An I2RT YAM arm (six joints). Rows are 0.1 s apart.
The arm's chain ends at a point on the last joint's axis. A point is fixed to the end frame.
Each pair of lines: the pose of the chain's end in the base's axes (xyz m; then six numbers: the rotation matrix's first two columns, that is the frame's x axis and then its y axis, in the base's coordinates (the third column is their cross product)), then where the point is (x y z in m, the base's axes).
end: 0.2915 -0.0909 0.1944 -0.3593 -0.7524 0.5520 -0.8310 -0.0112 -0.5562
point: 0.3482 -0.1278 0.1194
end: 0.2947 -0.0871 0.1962 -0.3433 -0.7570 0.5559 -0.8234 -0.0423 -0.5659
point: 0.3534 -0.1231 0.1223
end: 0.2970 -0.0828 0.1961 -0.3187 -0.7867 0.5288 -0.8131 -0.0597 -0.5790
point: 0.3582 -0.1141 0.1221
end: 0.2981 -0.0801 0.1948 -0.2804 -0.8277 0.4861 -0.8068 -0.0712 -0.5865
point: 0.3611 -0.1045 0.1197
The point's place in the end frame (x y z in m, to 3 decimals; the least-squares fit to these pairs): -0.034 -0.005 0.095
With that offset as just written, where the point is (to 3 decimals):
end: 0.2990 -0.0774 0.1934 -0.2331 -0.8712 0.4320 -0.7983 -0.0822 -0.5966
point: 0.364 -0.093 0.117
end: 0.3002 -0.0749 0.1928 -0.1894 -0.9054 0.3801 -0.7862 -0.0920 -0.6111
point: 0.366 -0.083 0.117
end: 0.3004 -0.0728 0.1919 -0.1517 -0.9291 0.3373 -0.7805 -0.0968 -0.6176
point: 0.367 -0.075 0.116
